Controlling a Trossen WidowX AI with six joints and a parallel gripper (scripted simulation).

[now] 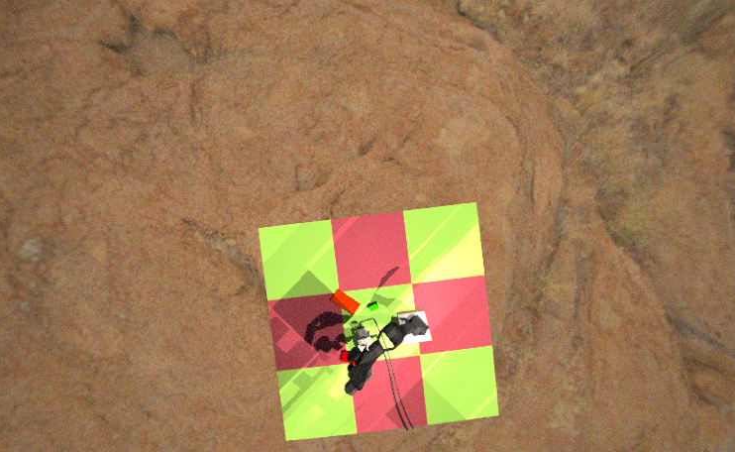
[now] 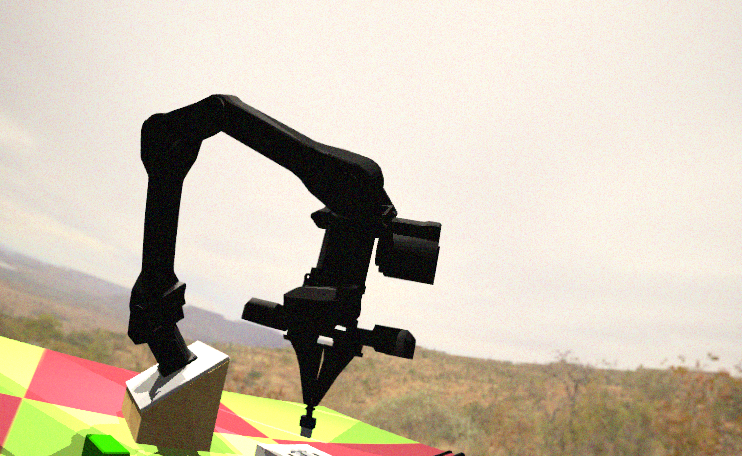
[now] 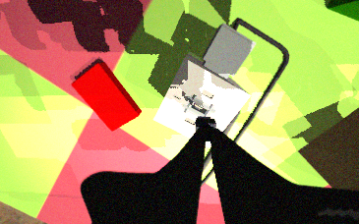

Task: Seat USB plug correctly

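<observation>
Right now the black USB plug is 20 mm below my gripper tip. Also, from my gripper tip: orange block: 220 mm to the right, 130 mm below, 100 mm ahead; then small green cube: 190 mm to the right, 110 mm below, 70 mm behind; then red block: 120 mm below, 110 mm to the left, 100 mm ahead.
</observation>
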